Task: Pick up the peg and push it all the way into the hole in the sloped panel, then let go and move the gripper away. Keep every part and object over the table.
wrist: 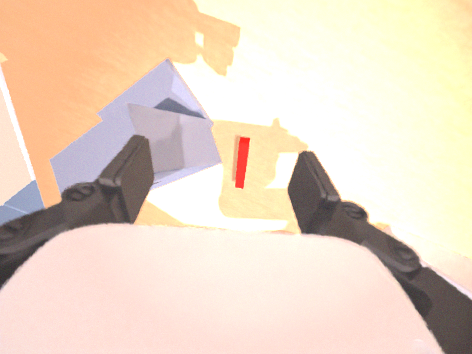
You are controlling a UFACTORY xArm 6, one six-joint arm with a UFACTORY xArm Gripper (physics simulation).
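Places are measured from the arm's base along level axes (x left, y back, z up), in metres.
Where they show: gripper, between the fingertips: (224, 164).
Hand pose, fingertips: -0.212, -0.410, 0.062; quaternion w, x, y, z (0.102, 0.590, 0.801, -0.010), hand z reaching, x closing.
Note:
Each offset is from my fingertips to the top centre of the thing, as dx, dy, dz. Level surfaces: height alone.
The red peg {+0.099, +0.036, -0.124} (242, 162) lies on the pale wooden table, in the shadowed patch right of the blue-grey fixture. My gripper (224, 164) is wide open and empty. In the image, the peg shows between the two dark fingers, a little nearer the right one, with its long side running roughly along the finger pads. The fingers appear above the peg, touching nothing that I can see. The blue-grey fixture with the sloped panel {+0.100, -0.079, -0.008} (107, 145) stands left of the peg, partly behind the left finger. I cannot make out the hole; a dark area shows near the fixture's upper part.
At the left edge, a pale flat surface with a white rim {dz -0.136} (19, 122) shows, with a blue-grey piece (25, 200) below it. Shadows of the arm and gripper fall on the table around the peg and at the top. Strong glare washes out the table's right side.

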